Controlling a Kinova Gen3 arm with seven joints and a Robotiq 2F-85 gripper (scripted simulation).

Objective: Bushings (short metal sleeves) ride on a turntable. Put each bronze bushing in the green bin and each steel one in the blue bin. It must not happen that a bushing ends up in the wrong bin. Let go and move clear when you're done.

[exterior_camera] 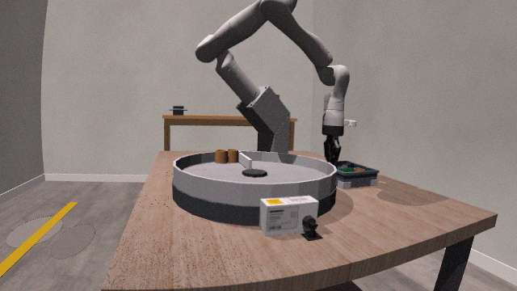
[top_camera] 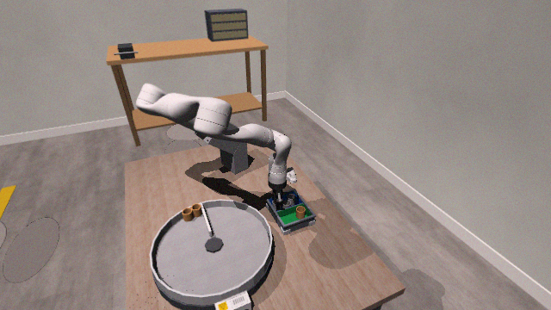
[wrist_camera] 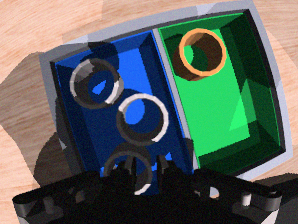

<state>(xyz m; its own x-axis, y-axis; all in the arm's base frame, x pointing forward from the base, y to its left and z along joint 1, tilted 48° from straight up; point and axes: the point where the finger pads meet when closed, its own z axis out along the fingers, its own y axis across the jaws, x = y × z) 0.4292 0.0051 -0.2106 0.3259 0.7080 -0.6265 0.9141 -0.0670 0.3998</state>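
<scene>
Now: the tray 40 mm ahead of my hand, 40 mm to the left of it and 20 mm below it. From my hand the other things lie so: turntable: 90 mm ahead, 310 mm to the right, 10 mm above.
</scene>
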